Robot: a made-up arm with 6 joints. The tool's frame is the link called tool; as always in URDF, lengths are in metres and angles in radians.
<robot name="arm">
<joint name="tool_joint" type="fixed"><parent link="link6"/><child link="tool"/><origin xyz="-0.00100 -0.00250 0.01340" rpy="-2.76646 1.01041 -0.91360"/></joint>
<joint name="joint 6" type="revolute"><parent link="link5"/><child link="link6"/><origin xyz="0.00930 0.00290 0.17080" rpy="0.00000 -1.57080 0.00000"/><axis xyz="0 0 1"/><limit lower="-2.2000" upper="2.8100" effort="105" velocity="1.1"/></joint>
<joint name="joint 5" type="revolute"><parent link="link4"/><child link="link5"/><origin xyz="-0.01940 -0.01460 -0.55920" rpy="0.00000 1.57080 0.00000"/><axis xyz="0 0 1"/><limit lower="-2.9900" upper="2.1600" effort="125" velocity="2.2"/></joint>
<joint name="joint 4" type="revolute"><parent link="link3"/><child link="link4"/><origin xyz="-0.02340 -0.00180 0.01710" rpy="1.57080 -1.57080 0.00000"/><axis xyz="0 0 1"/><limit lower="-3.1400" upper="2.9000" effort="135" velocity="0.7"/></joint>
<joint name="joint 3" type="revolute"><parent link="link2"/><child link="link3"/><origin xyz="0.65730 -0.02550 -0.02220" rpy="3.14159 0.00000 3.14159"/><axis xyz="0 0 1"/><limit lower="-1.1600" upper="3.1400" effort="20" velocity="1.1"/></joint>
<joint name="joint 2" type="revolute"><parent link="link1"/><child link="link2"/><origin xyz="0.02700 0.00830 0.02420" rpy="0.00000 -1.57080 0.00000"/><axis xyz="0 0 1"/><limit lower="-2.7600" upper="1.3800" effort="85" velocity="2.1"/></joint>
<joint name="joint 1" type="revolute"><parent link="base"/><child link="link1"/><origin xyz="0.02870 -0.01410 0.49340" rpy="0.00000 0.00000 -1.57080"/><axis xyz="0 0 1"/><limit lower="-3.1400" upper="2.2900" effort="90" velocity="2.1"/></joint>
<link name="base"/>
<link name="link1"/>
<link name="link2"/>
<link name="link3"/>
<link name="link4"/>
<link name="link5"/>
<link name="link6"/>
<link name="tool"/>
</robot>
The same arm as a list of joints. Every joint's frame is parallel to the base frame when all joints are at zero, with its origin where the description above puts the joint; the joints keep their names.
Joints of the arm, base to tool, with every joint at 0 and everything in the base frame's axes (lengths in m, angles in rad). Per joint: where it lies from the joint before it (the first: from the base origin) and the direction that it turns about. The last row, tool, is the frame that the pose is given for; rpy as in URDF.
joint 1: axis +z offset 0.0287 -0.0141 0.4934
joint 2: axis +y offset 0.0083 -0.027 0.0242
joint 3: axis -y offset -0.0255 -0.0222 0.6573
joint 4: axis -x offset -0.0018 -0.0171 0.0234
joint 5: axis -y offset 0.5592 0.0194 -0.0146
joint 6: axis -x offset 0.0093 -0.1708 0.0029
tool: offset -0.0134 0.001 -0.0025 rpy -0.3637 0.4343 -0.3661
Joint limits (rad, base to tool): -3.14..2.29 -2.76..1.38 -1.16..3.14 -3.14..2.9 -2.99..2.16 -2.2..2.81

